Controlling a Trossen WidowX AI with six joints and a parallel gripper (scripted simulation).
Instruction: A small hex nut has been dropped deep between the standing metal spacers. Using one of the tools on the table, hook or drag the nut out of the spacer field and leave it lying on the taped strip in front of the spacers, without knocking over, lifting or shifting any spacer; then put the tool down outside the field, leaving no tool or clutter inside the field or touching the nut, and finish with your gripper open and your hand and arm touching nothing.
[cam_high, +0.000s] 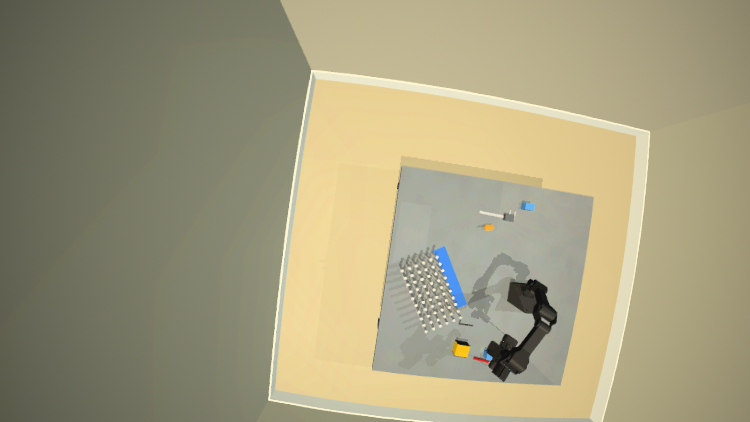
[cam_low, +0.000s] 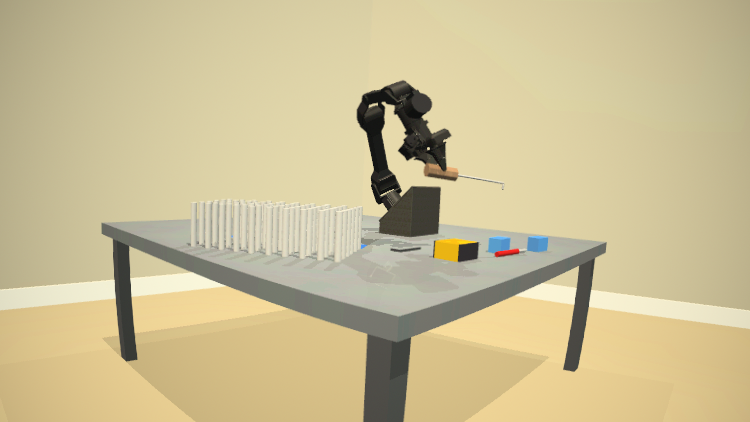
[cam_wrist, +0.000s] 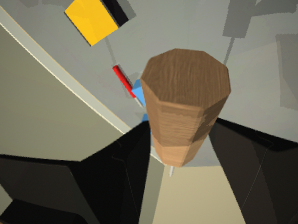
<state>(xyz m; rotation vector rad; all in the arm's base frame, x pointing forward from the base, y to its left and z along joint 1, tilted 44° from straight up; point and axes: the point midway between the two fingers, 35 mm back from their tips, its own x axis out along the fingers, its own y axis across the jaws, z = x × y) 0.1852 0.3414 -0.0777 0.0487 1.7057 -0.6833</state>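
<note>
My gripper tip is now 29 cm to the left of the blue taped strip, 27 cm short of it and 21 cm above it. From my gripper tip the other things lie so: orange-handled tool 64 cm to the right, 19 cm below, 12 cm ahead; then dark flat bar 20 cm below, 12 cm ahead, 2 cm to the right; then red tool 20 cm to the left, 20 cm below, 11 cm behind.
</note>
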